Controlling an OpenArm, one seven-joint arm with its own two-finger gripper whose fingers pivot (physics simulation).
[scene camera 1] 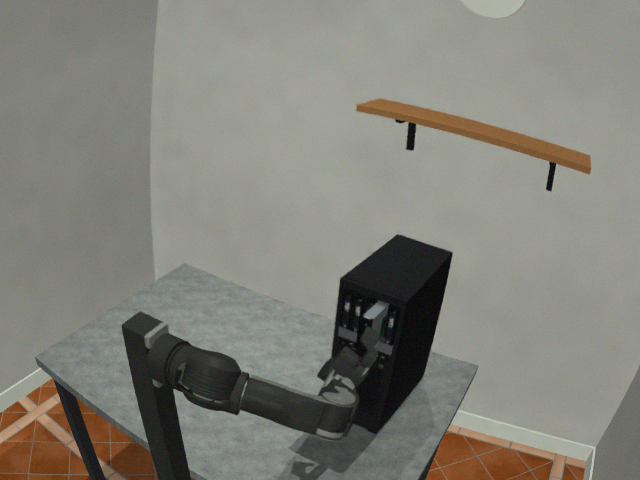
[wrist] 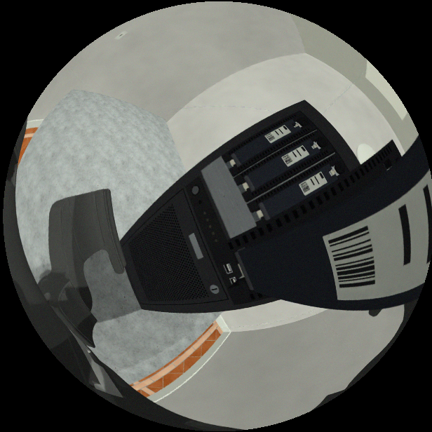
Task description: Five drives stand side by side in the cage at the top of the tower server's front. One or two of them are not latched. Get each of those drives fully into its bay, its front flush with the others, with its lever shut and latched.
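The black tower server [scene camera 1: 421, 310] [wrist: 175, 260] stands on the table, its cage at the top front. The fourth drive from the left [scene camera 1: 377, 311] juts far out of its bay; its silvery body and green circuit board show. Its lever [wrist: 295, 270] is swung open, label towards the wrist camera. Three drives [wrist: 279, 133] [wrist: 295, 155] [wrist: 313, 184] to its left sit in their bays, levers apparently shut. The fifth drive [scene camera 1: 391, 321] is in its bay and hidden in the wrist view. My gripper [scene camera 1: 356, 351] [wrist: 232, 254] is open just in front of the jutting drive; one finger is hidden in the wrist view.
The grey table [scene camera 1: 248, 320] [wrist: 100, 135] carries the server. The arm's column [scene camera 1: 149, 387] stands at the near edge. A silver strip [wrist: 227, 197] runs below the bays. A wooden shelf [scene camera 1: 475, 131] hangs on the wall above and behind the server.
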